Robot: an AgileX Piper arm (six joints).
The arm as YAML. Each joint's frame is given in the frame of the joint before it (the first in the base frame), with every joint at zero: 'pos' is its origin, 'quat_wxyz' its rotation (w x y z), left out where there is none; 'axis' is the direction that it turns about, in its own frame. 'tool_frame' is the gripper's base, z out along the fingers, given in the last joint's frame.
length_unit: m
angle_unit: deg
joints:
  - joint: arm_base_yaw
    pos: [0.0, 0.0, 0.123]
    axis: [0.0, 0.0, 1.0]
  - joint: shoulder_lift
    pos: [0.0, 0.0, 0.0]
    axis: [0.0, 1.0, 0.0]
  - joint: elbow
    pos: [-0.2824, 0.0, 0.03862]
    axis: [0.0, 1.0, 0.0]
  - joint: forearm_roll
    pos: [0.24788, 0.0, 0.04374]
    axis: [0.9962, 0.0, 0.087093]
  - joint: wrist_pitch
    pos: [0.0, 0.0, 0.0]
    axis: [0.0, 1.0, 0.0]
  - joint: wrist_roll
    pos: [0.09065, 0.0, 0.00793]
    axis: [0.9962, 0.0, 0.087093]
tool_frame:
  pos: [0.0, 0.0, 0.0]
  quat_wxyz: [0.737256, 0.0, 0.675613, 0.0]
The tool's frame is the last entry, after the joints.
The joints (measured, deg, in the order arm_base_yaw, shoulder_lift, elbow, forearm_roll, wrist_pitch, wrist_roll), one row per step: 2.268 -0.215 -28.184 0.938 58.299 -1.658; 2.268 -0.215 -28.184 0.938 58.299 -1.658; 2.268 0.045 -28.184 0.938 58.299 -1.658; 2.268 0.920 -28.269 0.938 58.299 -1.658; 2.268 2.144 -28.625 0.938 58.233 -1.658; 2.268 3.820 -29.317 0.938 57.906 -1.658; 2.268 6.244 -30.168 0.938 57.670 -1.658; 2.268 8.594 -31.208 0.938 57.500 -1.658; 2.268 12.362 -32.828 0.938 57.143 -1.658; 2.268 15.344 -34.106 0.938 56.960 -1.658; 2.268 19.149 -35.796 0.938 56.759 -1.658; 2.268 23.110 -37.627 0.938 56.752 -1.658; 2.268 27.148 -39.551 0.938 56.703 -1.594; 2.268 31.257 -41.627 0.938 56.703 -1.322; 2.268 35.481 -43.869 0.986 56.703 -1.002
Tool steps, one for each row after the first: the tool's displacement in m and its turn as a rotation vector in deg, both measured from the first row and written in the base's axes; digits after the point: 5 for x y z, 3 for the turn. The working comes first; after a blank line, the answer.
Tool pose at each row, in the base's axes (x y z in m, rotation vector in deg; the steps are taken from these numbers as rounded here): -0.00281 0.00116 0.27863 -3.952 114.835 1.506; -0.00281 0.00116 0.27863 -3.952 114.835 1.506; -0.00211 0.00118 0.27864 -3.959 115.095 1.506; 0.00010 0.00127 0.27907 -3.978 115.885 1.506; 0.00281 0.00138 0.28089 -3.997 116.687 1.505; 0.00643 0.00152 0.28465 -4.006 117.344 1.505; 0.01204 0.00174 0.28885 -4.034 118.681 1.503; 0.01737 0.00195 0.29375 -4.058 119.820 1.502; 0.02672 0.00231 0.30106 -4.095 121.611 1.500; 0.03459 0.00262 0.30630 -4.127 123.132 1.497; 0.04520 0.00304 0.31271 -4.169 125.046 1.494; 0.05677 0.00350 0.31879 -4.219 127.168 1.490; 0.06934 0.00399 0.32456 -4.195 129.235 1.520; 0.08280 0.00453 0.33010 -3.930 131.279 1.656; 0.09738 0.00517 0.33538 -3.588 133.274 1.866

0.00000 0.00000 0.00000 0.000 0.000 0.000; 0.00070 0.00002 0.00001 -0.010 0.260 0.000; 0.00291 0.00011 0.00044 -0.041 1.049 0.000; 0.00562 0.00022 0.00226 -0.073 1.851 0.000; 0.00924 0.00036 0.00602 -0.096 2.508 -0.005; 0.01485 0.00058 0.01022 -0.147 3.844 -0.009; 0.02018 0.00079 0.01512 -0.191 4.982 -0.011; 0.02953 0.00115 0.02243 -0.259 6.772 -0.016; 0.03740 0.00146 0.02767 -0.318 8.292 -0.019; 0.04801 0.00188 0.03408 -0.392 10.205 -0.022; 0.05958 0.00234 0.04016 -0.477 12.326 -0.023; 0.07215 0.00283 0.04593 -0.505 14.392 -0.058; 0.08561 0.00337 0.05147 -0.357 16.436 -0.208; 0.10019 0.00401 0.05675 -0.129 18.434 -0.375
